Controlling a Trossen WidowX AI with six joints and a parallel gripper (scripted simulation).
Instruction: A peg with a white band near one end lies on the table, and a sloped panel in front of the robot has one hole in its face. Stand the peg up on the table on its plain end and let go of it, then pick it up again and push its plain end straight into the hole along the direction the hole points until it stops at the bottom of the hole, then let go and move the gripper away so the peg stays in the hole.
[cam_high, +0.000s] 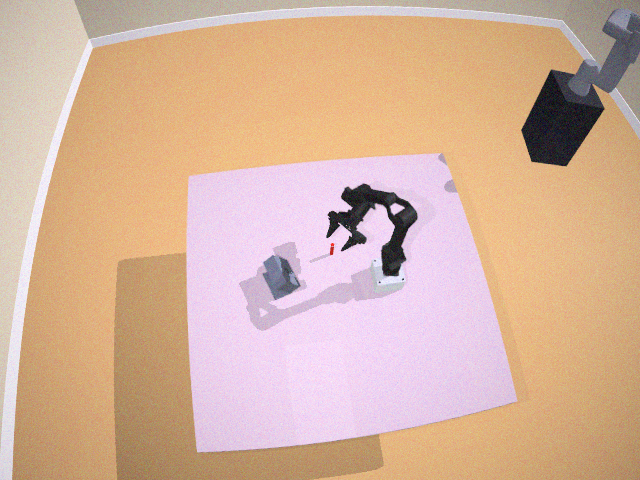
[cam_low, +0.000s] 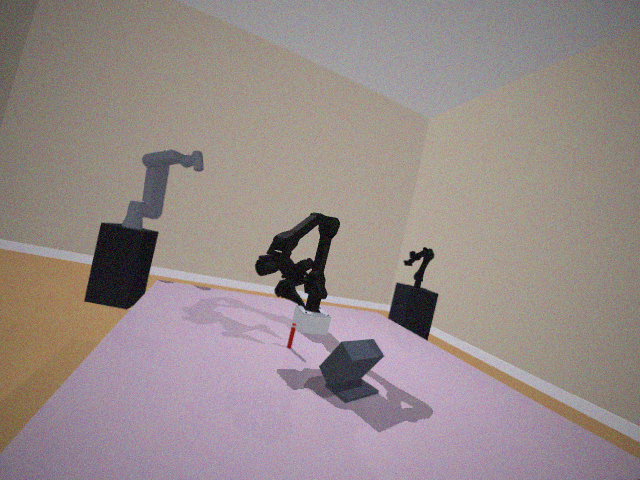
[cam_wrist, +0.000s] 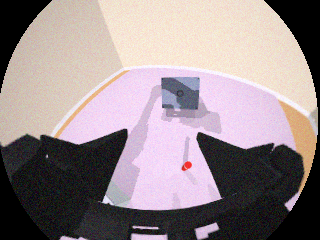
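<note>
Now: gripper tip 50 mm to the left of the red peg and 110 mm above it. Also, from my gripper tip: sloped panel (200 mm ahead, 90 mm to the left, 100 mm below).
</note>
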